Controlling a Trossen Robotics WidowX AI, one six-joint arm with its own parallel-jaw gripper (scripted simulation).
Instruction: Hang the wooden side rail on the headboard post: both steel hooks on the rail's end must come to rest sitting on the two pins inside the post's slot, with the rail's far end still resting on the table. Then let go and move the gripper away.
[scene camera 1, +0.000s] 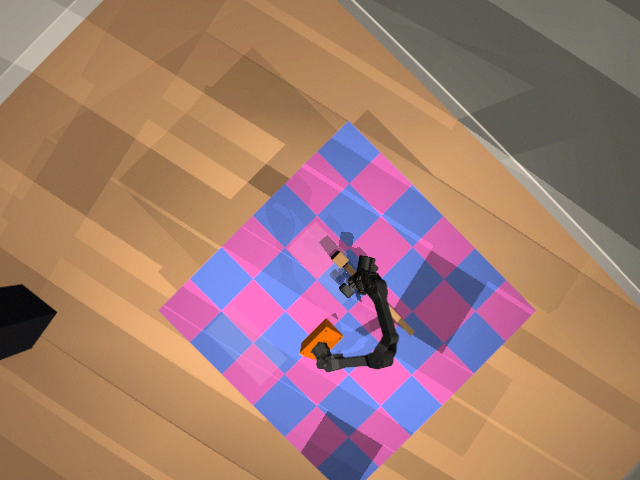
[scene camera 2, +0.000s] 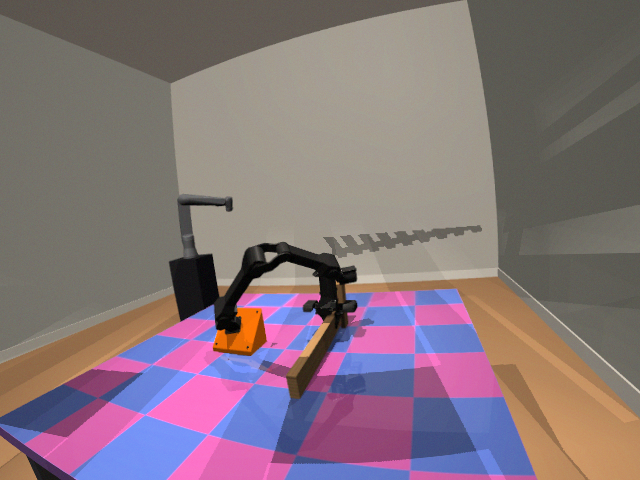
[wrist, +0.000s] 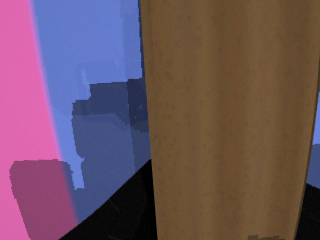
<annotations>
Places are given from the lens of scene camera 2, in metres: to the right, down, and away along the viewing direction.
my gripper (scene camera 2: 332, 328): 0.04, 0.32, 1.03
wooden side rail (scene camera 2: 300, 375): -0.05, 0.35, 0.71
</annotations>
